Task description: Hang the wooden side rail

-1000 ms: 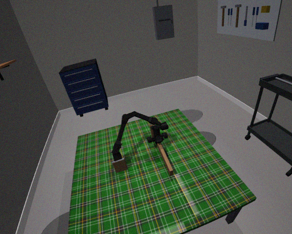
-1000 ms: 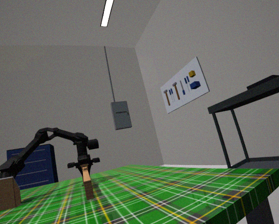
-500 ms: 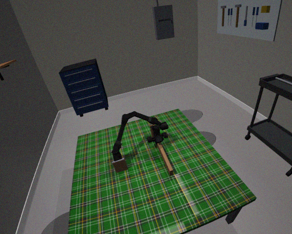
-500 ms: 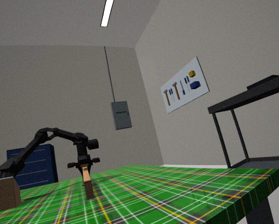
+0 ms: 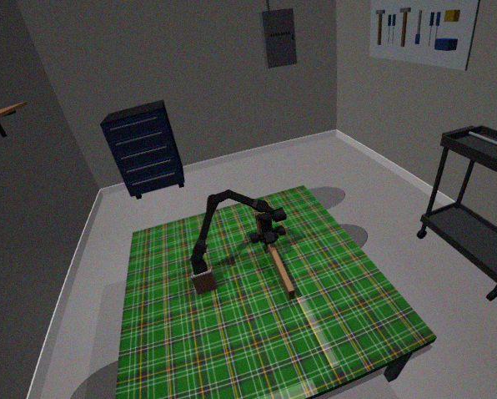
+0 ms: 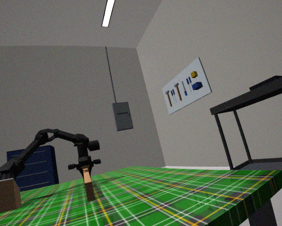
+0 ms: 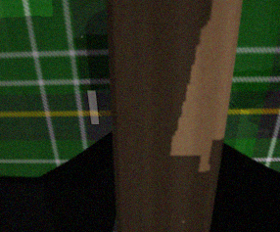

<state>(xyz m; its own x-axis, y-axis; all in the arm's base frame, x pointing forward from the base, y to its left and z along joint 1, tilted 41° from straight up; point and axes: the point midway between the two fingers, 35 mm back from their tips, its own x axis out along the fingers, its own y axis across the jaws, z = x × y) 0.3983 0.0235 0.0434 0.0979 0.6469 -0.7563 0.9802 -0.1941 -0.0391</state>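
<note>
Right now my gripper tip is 110 mm to the right of the headboard post, 40 mm below it and 20 mm short of it.
</note>
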